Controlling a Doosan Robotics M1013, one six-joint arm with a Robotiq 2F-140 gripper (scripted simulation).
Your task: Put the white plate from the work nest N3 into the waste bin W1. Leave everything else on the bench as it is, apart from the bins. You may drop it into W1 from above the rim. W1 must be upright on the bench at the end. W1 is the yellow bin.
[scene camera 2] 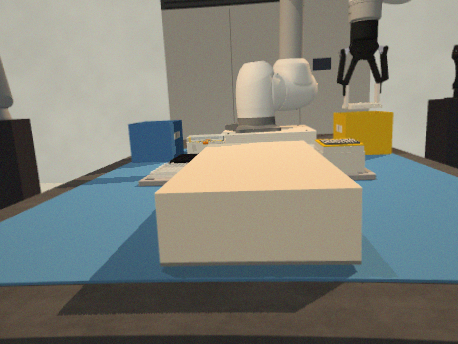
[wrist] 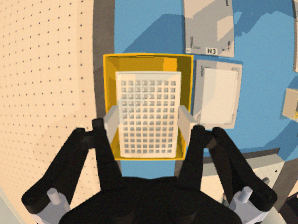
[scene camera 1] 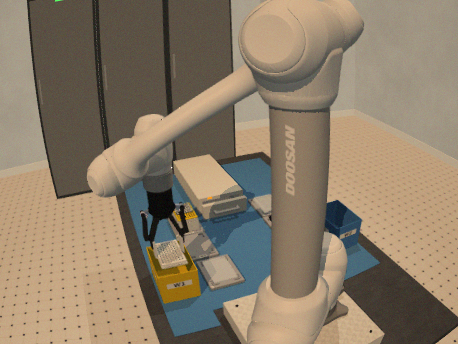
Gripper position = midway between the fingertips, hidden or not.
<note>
I see my gripper [scene camera 2: 361, 106], a yellow bin W1 [scene camera 2: 374, 130], a beige box device [scene camera 2: 267, 203], a blue bin [scene camera 2: 150, 141] and a flat tray [wrist: 219, 86].
The yellow bin W1 also shows in the wrist view [wrist: 125, 62] and in scene camera 1 [scene camera 1: 184, 285]. The beige box device is seen too in scene camera 1 [scene camera 1: 206, 180]. The blue bin also shows in scene camera 1 [scene camera 1: 338, 214]. The wrist view misses the beige box device: it is out of frame. The wrist view does not show the blue bin: it is out of frame.
</note>
